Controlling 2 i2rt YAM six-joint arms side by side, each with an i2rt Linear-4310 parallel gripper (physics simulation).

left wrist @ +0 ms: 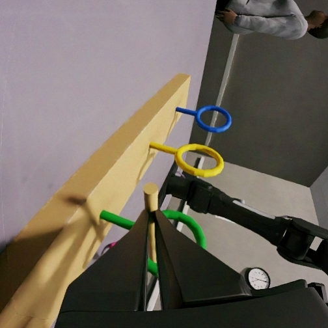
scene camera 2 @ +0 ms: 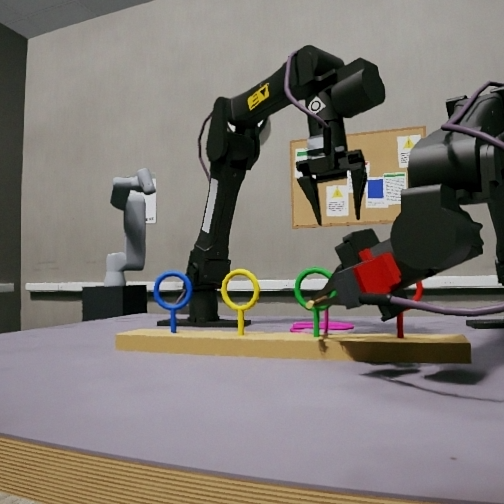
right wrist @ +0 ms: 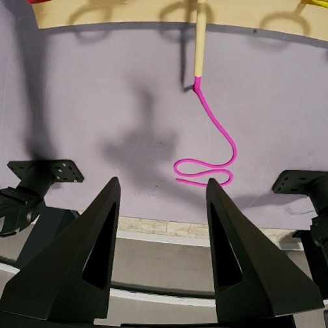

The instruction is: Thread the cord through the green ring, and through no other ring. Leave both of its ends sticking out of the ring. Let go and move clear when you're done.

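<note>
The magenta cord (scene camera 2: 345,326) (right wrist: 215,120) lies in loops on the table behind the green ring. Its stiff tan end (scene camera 2: 310,304) (left wrist: 151,192) (right wrist: 199,50) runs through the green ring (scene camera 2: 298,287) (left wrist: 196,227), its tip poking out on the near side. The magenta part rises to it behind the ring. My left gripper (scene camera 2: 322,299) (left wrist: 150,216) is shut on the tan end in front of the ring. My right gripper (scene camera 2: 339,221) (right wrist: 163,182) is open and empty, high above the table. The green ring does not show in the right wrist view.
The wooden base (scene camera 2: 280,345) (right wrist: 140,14) also bears a blue ring (scene camera 2: 156,290) (left wrist: 214,107) and a yellow ring (scene camera 2: 223,290) (left wrist: 200,147) left of the green one. A red ring (scene camera 2: 419,290) stands right of it, partly hidden by the left arm.
</note>
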